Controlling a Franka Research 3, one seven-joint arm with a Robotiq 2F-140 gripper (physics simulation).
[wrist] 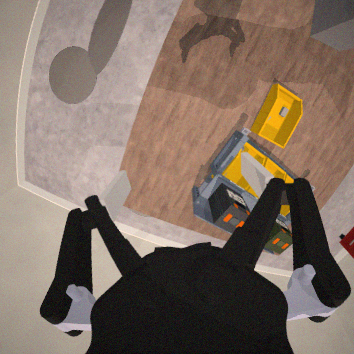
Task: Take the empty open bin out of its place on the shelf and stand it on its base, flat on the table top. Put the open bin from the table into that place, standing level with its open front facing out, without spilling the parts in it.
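Note:
A yellow open bin (278, 115) stands on the wood-brown table top (165, 125), beside the shelf, with a small grey part visible inside. The blue-grey shelf (231, 150) is at centre right and holds yellow bins (232, 170), partly covered by my right finger. Which place in the shelf holds the empty bin cannot be told. My gripper (182, 171) is open, with nothing between its fingers. It hangs above the table, its right fingertip overlapping the shelf in this view and its left fingertip over the table's near edge.
The shelf also carries a dark box (227, 207) with orange marks and a dark green box (278, 236). A grey block (334, 25) stands at the upper right. A red object (350, 243) shows at the right edge. The table's pale rim (21, 125) runs along the left.

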